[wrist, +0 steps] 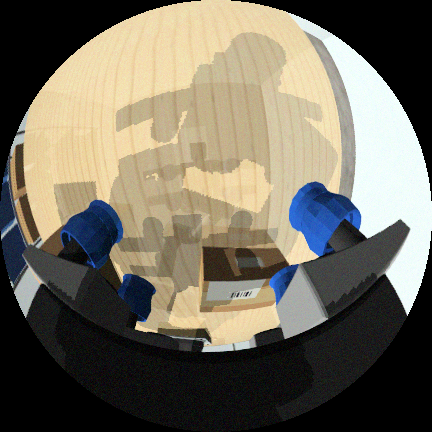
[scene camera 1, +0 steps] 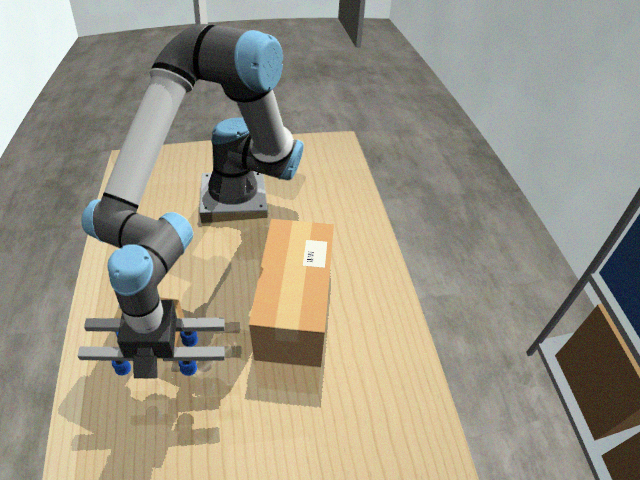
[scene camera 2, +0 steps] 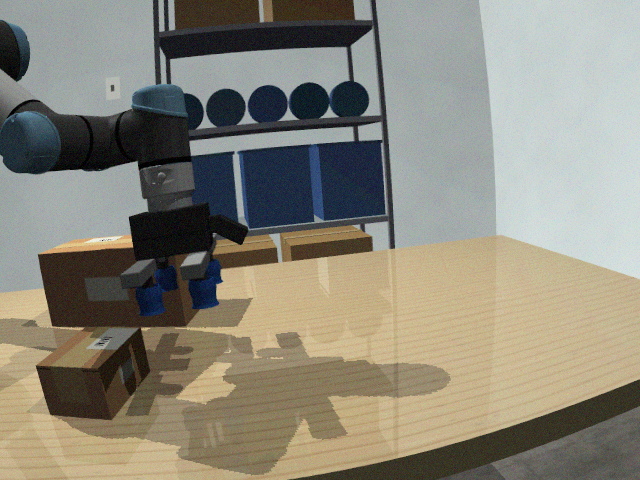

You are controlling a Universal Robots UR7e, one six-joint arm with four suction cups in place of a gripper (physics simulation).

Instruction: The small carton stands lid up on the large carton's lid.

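Places are measured from the arm's base along level axes (x ahead, y left, z up), in centimetres.
Where they show: hand, its tool point: (wrist: 206,261) (scene camera 2: 184,296); arm's base, origin of its link: (wrist: 186,340) (scene camera 1: 232,189).
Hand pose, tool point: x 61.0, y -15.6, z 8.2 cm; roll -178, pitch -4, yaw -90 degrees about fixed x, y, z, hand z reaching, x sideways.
Observation:
Each offset is from my tool point to the centre of the thing. Level surfaces: height alone.
The small carton @(dx -13.8, dy -5.1, dz -7.9 cm) (scene camera 1: 179,308) (scene camera 2: 77,392) (wrist: 215,265) stands lid up on the table, with a white barcode label on its lid; my gripper hides most of it in scene camera 1. The large carton @(dx -17.3, dy +30.9, dz -3.8 cm) (scene camera 1: 289,289) (scene camera 2: 67,289) (wrist: 54,244) stands lid up beside it, with tape and a label on its lid and no carton on top. My gripper (scene camera 1: 155,353) (scene camera 2: 180,289) (wrist: 207,235) has four blue suction cups pointing down. It is open, holds nothing and hangs low over the small carton's area, with a gap above the lid. Its exact sideways offset is unclear.
The wooden table @(dz -11.5 cm) (scene camera 1: 382,361) (scene camera 2: 465,310) (wrist: 150,60) bears the arm's base (scene camera 1: 233,211), behind the cartons in scene camera 1. A shelf rack (scene camera 1: 559,310) (scene camera 2: 390,232) with bins and boxes stands beyond the table. Arm shadows fall on the table.

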